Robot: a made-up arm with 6 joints.
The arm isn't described. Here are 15 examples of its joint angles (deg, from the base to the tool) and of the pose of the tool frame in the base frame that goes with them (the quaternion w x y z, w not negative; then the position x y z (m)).
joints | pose
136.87 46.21 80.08 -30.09 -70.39 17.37 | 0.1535 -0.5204 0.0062 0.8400 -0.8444 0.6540 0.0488
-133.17 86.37 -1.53 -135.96 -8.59 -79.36 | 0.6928 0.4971 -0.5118 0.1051 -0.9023 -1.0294 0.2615
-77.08 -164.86 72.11 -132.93 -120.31 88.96 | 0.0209 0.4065 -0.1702 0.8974 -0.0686 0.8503 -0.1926
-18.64 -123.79 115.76 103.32 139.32 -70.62 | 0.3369 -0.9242 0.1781 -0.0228 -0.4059 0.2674 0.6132
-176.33 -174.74 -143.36 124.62 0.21 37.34 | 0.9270 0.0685 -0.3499 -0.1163 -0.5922 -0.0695 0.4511
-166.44 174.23 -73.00 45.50 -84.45 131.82 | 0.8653 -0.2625 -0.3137 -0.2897 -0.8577 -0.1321 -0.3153
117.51 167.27 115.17 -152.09 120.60 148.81 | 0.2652 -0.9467 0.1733 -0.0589 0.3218 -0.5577 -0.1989
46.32 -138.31 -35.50 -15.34 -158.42 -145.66 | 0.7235 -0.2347 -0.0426 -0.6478 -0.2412 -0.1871 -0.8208
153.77 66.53 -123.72 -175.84 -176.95 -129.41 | 0.0897 0.6974 -0.5117 -0.4937 0.1305 -0.0995 0.6966
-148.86 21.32 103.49 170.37 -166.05 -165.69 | 0.3894 -0.5636 -0.0535 -0.7265 -0.5671 -0.3720 0.1525
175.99 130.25 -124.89 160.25 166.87 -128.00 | 0.0537 -0.7782 0.6077 -0.1493 -0.3557 -0.0174 0.5535
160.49 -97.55 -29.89 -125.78 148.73 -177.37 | 0.5402 -0.5997 0.0316 0.5895 0.8884 -0.2824 -0.3387
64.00 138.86 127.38 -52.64 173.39 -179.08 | 0.6274 -0.6572 -0.0265 -0.4169 -0.1824 -0.3337 -0.1866
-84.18 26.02 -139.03 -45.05 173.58 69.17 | 0.8309 0.5061 -0.1154 0.2003 -0.0238 0.4252 0.2982
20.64 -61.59 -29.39 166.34 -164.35 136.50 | 0.7949 -0.2352 0.5526 -0.0866 -0.9772 -0.3449 0.3932
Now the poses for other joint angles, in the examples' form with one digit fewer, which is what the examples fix.
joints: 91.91 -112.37 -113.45 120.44 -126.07 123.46
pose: 0.382 0.648 -0.147 0.642 0.068 0.084 -0.539
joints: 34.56 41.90 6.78 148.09 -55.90 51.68
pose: 0.202 -0.750 0.130 -0.617 0.855 0.549 0.988
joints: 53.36 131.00 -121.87 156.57 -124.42 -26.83
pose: 0.017 0.799 0.448 0.401 0.338 0.425 0.582
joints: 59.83 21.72 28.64 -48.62 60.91 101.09
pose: 0.490 0.300 0.691 0.439 0.500 0.732 1.051
